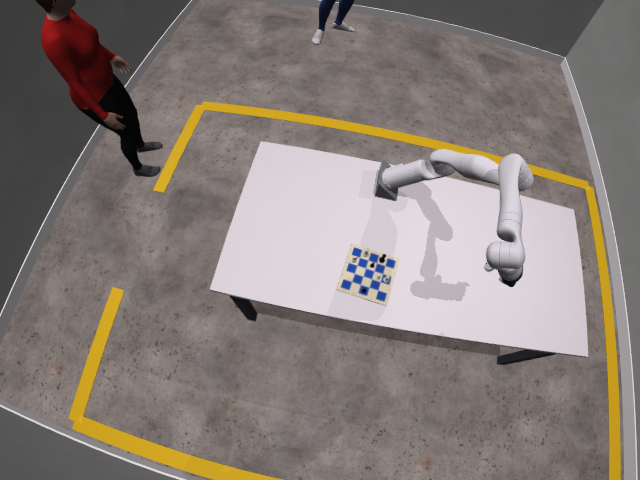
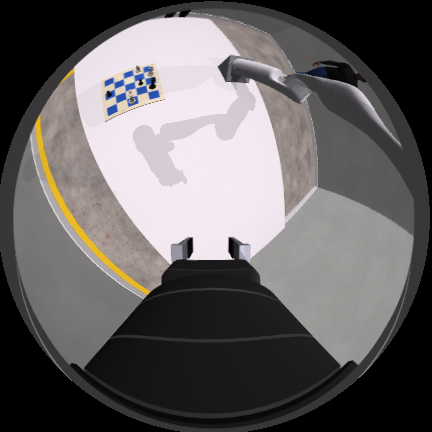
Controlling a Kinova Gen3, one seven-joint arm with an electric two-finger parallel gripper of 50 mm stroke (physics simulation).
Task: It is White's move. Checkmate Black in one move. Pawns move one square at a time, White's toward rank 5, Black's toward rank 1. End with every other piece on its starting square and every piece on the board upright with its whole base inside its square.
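Places are measured from the arm's base along level axes (x left, y back, z up), in centimetres.
Pixels of known places: gripper, fingertip midpoint: (image 2: pixel 210 244); arm's base, link origin: (image 1: pixel 387 180) (image 2: pixel 238 66).
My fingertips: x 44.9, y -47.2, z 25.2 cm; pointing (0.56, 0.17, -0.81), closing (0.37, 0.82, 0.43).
Ahead of a thing's pixels: the offset from my fingertips to its top centre. Level surfaces: height alone.
The blue-and-cream chessboard {dx -47.0, dy +2.9, dz -31.4 cm} (image 1: pixel 372 293) (image 2: pixel 121 105) lies on the white table. Pale pieces {dx -49.7, dy +11.4, dz -25.0 cm} (image 1: pixel 366 253) (image 2: pixel 150 71) stand near its robot-side edge, with another pale piece {dx -54.0, dy +7.7, dz -27.4 cm} (image 1: pixel 354 259) (image 2: pixel 138 69) close by. A tall black piece {dx -42.4, dy +10.0, dz -25.0 cm} (image 1: pixel 382 257) (image 2: pixel 153 84) and a small black piece {dx -46.2, dy +6.7, dz -28.2 cm} (image 1: pixel 372 265) (image 2: pixel 141 82) stand near them. A small pale piece (image 1: pixel 378 277) (image 2: pixel 130 93) stands beside a larger pale one {dx -39.4, dy +1.6, dz -26.0 cm} (image 1: pixel 386 279) (image 2: pixel 132 100). A black piece {dx -48.0, dy -4.9, dz -28.2 cm} (image 1: pixel 363 290) (image 2: pixel 109 93) stands near the opposite edge. Exact types are too small to tell. My gripper (image 2: pixel 210 244) is open and empty, high above the table's right part, away from the board.
The white table {dz -32.0 cm} (image 1: pixel 299 206) (image 2: pixel 215 185) carries the robot's base (image 1: pixel 386 181) (image 2: pixel 234 69) at its far edge. The arm reaches to the right and casts a shadow on the table. A person in red (image 1: pixel 77 56) stands on the floor at the left, and another person's legs show at the top.
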